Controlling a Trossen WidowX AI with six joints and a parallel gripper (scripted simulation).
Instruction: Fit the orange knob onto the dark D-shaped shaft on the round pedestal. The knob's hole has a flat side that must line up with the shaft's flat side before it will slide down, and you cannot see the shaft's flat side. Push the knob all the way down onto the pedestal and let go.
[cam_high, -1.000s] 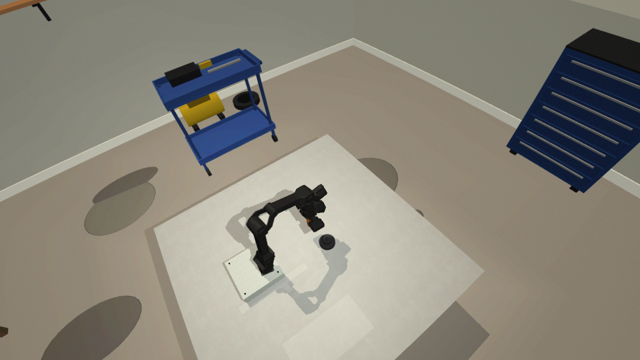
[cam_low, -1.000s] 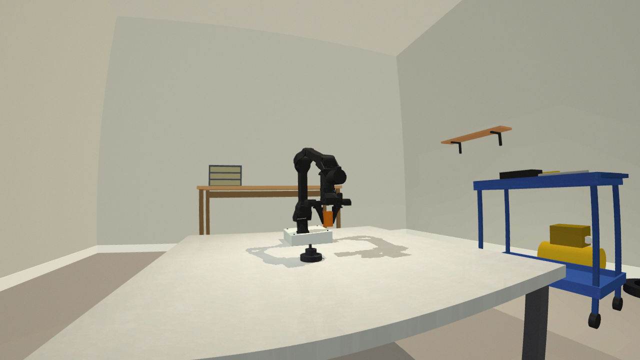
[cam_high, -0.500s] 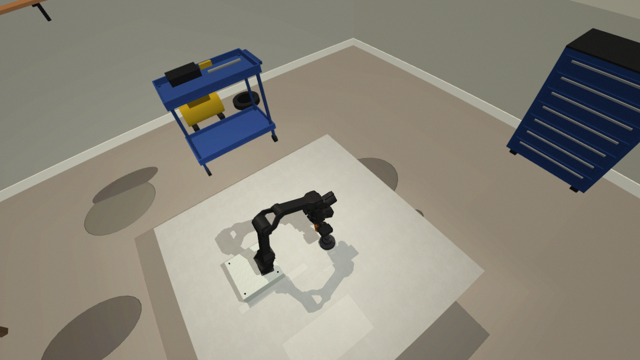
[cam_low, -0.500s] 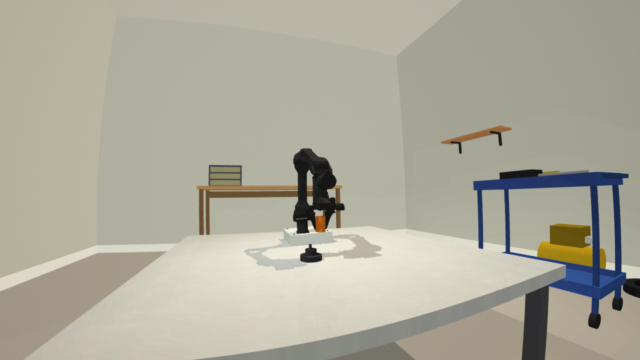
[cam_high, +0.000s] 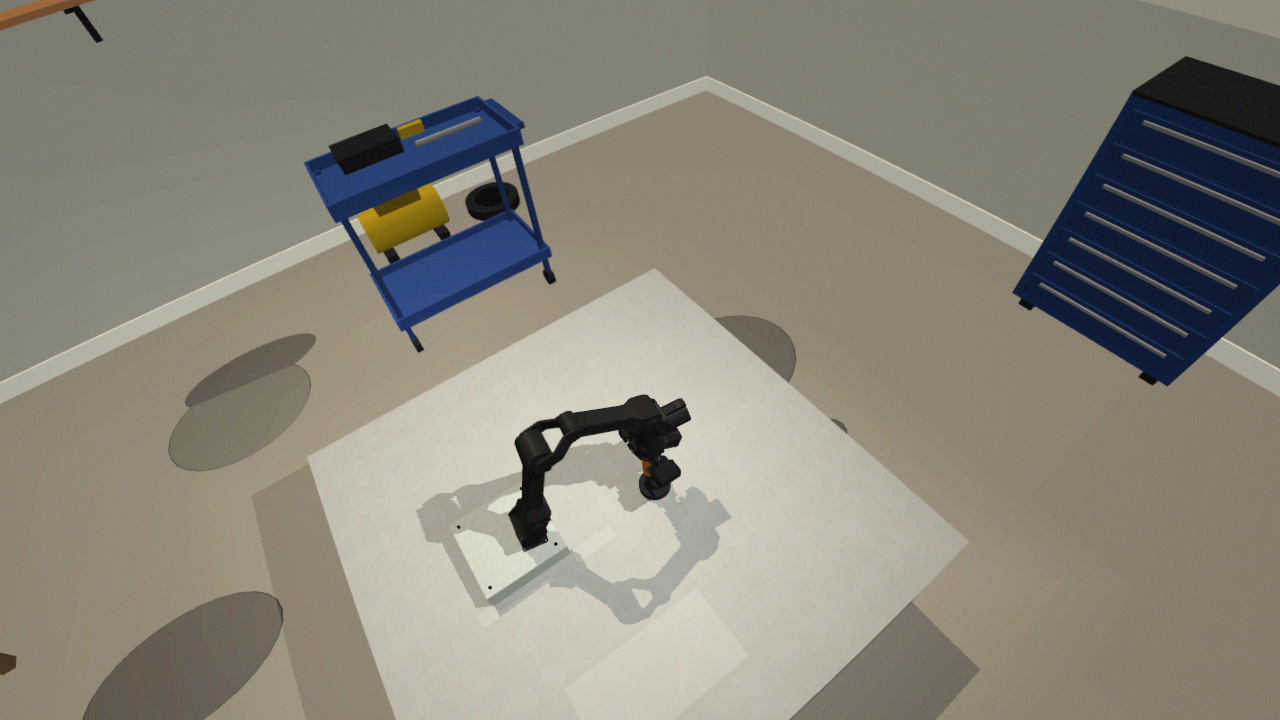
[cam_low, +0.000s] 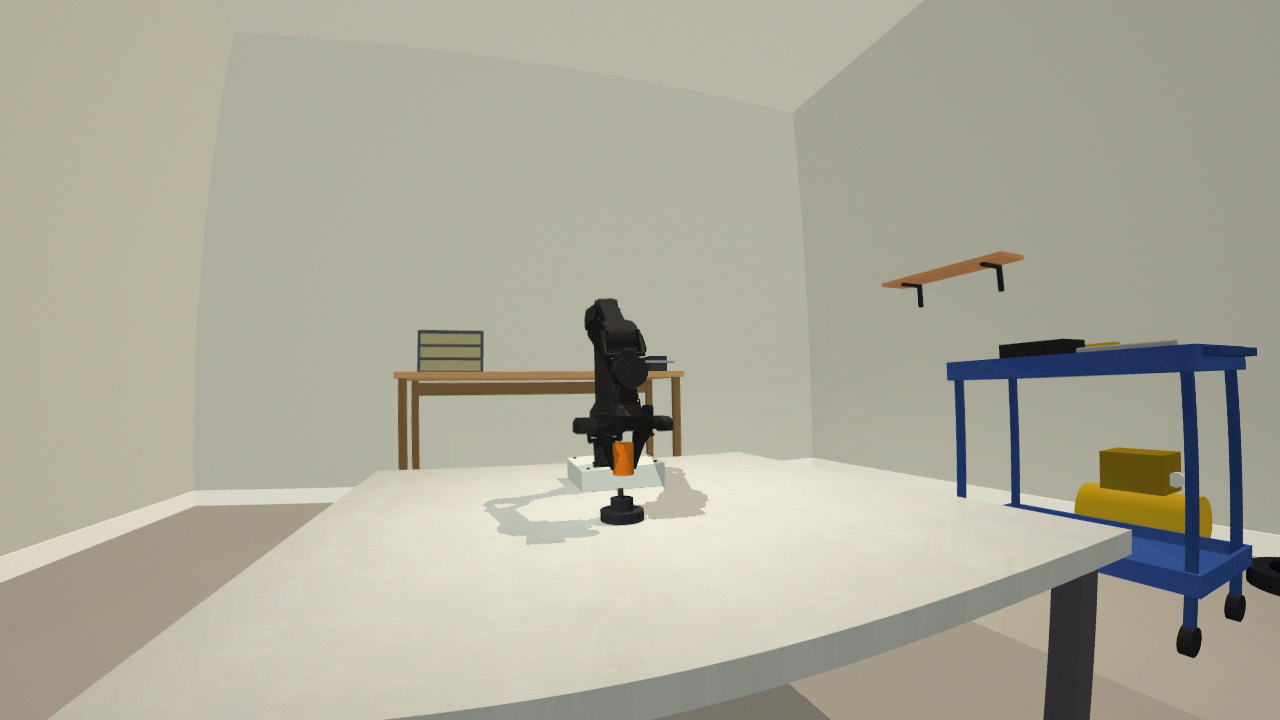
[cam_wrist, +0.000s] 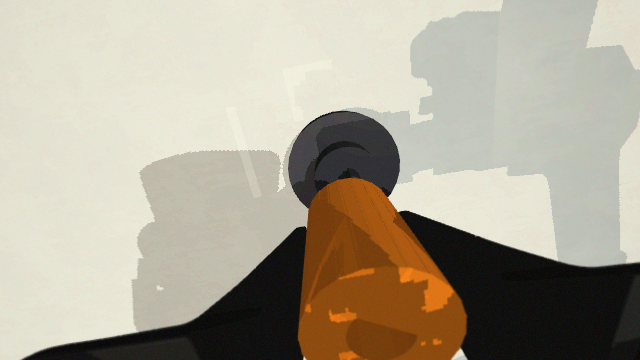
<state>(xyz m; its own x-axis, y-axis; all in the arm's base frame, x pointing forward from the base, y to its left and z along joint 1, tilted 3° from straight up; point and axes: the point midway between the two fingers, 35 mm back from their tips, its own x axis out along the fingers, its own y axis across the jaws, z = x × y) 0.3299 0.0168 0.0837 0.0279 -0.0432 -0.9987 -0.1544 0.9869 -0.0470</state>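
Now: gripper tip 7 cm above the dark round pedestal and 1 cm to the left of it. From my gripper tip the other things lie so: orange knob 2 cm above.
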